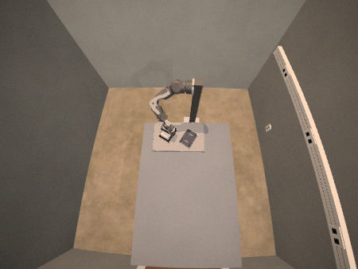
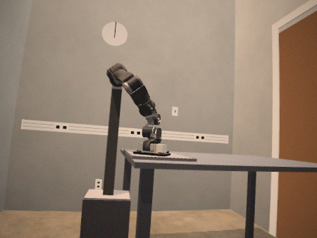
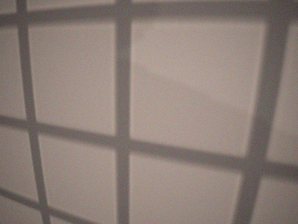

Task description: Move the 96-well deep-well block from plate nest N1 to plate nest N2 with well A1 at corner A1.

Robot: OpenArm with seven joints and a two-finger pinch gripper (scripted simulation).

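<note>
Right now the plate nest is 1 cm below my hand. Round my hand: white 96-well deep-well block: 2 cm above; A1 mark: 4 cm behind, 8 cm to the left.
</note>
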